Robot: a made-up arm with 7 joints. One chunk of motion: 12 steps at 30 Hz.
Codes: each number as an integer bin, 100 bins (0 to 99) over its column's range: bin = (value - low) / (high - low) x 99, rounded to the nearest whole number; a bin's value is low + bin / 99 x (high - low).
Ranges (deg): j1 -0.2..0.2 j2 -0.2..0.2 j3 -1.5..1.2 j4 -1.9..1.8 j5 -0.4..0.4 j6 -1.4..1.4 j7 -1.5..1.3
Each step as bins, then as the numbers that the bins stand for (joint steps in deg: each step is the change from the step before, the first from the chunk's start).
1 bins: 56 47 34 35 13 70 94
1 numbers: 0.026 -0.010 -0.573 -0.592 -0.295 0.580 1.159
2 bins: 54 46 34 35 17 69 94
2 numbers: 0.018 -0.014 -0.573 -0.592 -0.263 0.552 1.159
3 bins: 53 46 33 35 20 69 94
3 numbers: 0.014 -0.014 -0.600 -0.592 -0.238 0.552 1.159
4 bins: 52 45 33 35 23 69 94
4 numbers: 0.010 -0.018 -0.600 -0.592 -0.214 0.552 1.159
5 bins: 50 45 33 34 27 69 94
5 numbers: 0.002 -0.018 -0.600 -0.629 -0.182 0.552 1.159
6 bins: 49 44 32 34 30 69 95
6 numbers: -0.002 -0.022 -0.627 -0.629 -0.158 0.552 1.187
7 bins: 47 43 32 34 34 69 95
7 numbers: -0.010 -0.026 -0.627 -0.629 -0.125 0.552 1.187
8 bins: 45 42 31 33 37 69 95
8 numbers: -0.018 -0.030 -0.655 -0.667 -0.101 0.552 1.187
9 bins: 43 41 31 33 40 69 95
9 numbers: -0.026 -0.034 -0.655 -0.667 -0.077 0.552 1.187
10 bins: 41 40 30 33 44 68 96
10 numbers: -0.034 -0.038 -0.682 -0.667 -0.044 0.523 1.215
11 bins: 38 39 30 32 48 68 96
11 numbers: -0.046 -0.042 -0.682 -0.704 -0.012 0.523 1.215
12 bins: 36 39 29 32 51 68 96
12 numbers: -0.055 -0.042 -0.709 -0.704 0.012 0.523 1.215
